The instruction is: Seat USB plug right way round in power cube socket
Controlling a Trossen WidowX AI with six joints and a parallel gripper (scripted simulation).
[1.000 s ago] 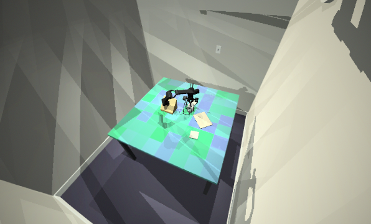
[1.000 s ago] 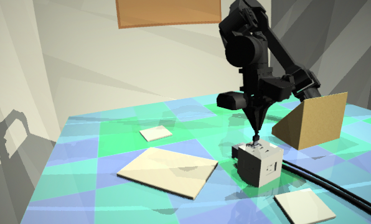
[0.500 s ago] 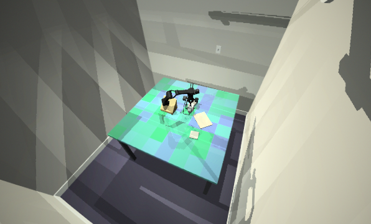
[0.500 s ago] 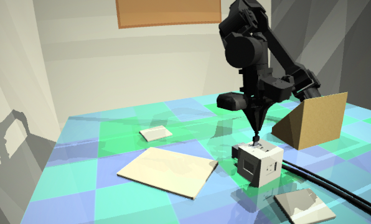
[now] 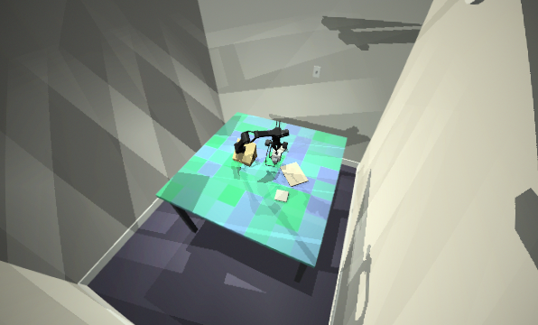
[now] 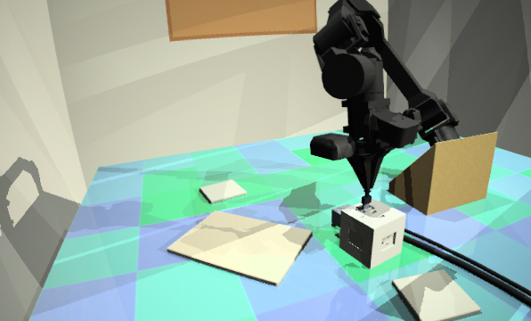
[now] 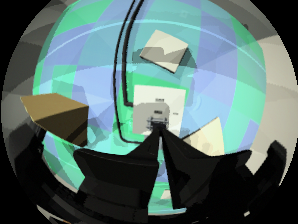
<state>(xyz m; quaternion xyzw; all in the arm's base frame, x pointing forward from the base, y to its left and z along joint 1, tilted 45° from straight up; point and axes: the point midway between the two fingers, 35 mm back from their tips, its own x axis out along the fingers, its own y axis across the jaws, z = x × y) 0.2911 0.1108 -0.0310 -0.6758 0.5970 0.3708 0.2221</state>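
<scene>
Right now my gripper tip is 20 mm above the small dark USB plug. The rest, counted from my gripper tip: USB socket 40 mm below; large cream board 210 mm ahead, 110 mm below, 90 mm to the right.
</scene>
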